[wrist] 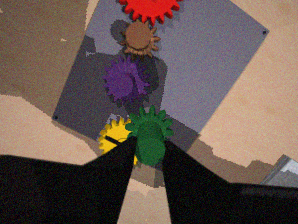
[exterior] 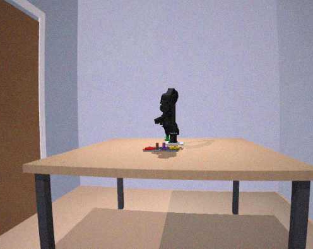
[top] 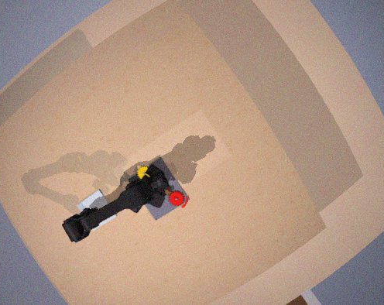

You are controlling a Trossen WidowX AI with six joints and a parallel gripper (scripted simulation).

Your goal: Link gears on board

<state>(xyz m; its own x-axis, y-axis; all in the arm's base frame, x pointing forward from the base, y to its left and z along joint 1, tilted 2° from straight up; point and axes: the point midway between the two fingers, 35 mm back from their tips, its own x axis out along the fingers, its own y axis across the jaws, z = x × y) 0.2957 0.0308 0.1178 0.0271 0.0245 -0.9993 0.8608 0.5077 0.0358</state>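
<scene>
The green gear is 1 cm below my gripper tip. Also, from my gripper tip: brown gear 6 cm below, 5 cm to the right, 5 cm ahead; yellow gear 7 cm below, 5 cm to the left; purple gear 6 cm below, 4 cm ahead, 1 cm to the right.
</scene>
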